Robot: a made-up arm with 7 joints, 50 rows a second.
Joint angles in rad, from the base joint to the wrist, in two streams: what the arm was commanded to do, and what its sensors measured. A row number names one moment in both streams.
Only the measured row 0 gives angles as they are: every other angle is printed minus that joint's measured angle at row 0.
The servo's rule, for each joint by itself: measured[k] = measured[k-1] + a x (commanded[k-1-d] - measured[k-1]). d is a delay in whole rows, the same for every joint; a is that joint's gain. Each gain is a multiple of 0.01, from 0.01 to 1. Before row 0 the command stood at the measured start. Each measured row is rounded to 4 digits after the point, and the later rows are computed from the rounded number. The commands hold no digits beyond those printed.
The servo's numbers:
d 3
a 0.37 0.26 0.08 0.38 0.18 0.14 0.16
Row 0, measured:
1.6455, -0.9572, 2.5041, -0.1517, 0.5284, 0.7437, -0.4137
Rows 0 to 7, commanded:
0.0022, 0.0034, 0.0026, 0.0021, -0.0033, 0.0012, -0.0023
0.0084, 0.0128, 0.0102, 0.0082, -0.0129, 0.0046, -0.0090
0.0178, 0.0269, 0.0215, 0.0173, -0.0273, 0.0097, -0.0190
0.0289, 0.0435, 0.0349, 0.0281, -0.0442, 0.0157, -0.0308
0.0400, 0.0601, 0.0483, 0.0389, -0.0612, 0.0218, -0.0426
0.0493, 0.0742, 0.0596, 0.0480, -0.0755, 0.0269, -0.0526
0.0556, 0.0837, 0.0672, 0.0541, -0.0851, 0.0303, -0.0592
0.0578, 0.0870, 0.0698, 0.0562, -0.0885, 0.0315, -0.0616
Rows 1 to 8, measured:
0.0000, 0.0000, 0.0000, 0.0000, 0.0000, 0.0000, 0.0000
0.0000, 0.0000, 0.0000, 0.0000, 0.0000, 0.0000, 0.0000
0.0000, 0.0000, 0.0000, 0.0000, 0.0000, 0.0000, 0.0000
0.0008, 0.0009, 0.0002, 0.0008, -0.0006, 0.0002, -0.0004
0.0036, 0.0040, 0.0010, 0.0036, -0.0028, 0.0008, -0.0018
0.0089, 0.0100, 0.0026, 0.0088, -0.0072, 0.0020, -0.0046
0.0163, 0.0187, 0.0052, 0.0161, -0.0139, 0.0039, -0.0088
0.0251, 0.0295, 0.0086, 0.0248, -0.0224, 0.0064, -0.0142

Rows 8 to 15, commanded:
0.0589, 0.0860, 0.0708, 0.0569, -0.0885, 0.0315, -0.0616
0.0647, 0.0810, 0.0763, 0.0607, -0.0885, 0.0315, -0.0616
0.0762, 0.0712, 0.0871, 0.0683, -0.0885, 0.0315, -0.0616
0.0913, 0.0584, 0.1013, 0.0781, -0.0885, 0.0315, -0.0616
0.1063, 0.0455, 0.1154, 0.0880, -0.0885, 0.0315, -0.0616
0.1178, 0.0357, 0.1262, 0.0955, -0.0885, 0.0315, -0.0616
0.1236, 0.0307, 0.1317, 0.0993, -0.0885, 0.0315, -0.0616
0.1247, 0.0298, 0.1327, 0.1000, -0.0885, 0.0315, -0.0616
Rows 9 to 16, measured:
0.0341, 0.0411, 0.0127, 0.0336, -0.0320, 0.0093, -0.0203
0.0421, 0.0522, 0.0171, 0.0414, -0.0416, 0.0122, -0.0265
0.0479, 0.0612, 0.0213, 0.0470, -0.0500, 0.0149, -0.0321
0.0520, 0.0676, 0.0253, 0.0508, -0.0569, 0.0172, -0.0368
0.0567, 0.0711, 0.0294, 0.0546, -0.0626, 0.0192, -0.0408
0.0639, 0.0711, 0.0340, 0.0598, -0.0673, 0.0209, -0.0441
0.0740, 0.0678, 0.0394, 0.0668, -0.0711, 0.0224, -0.0469
0.0860, 0.0620, 0.0455, 0.0749, -0.0742, 0.0237, -0.0493

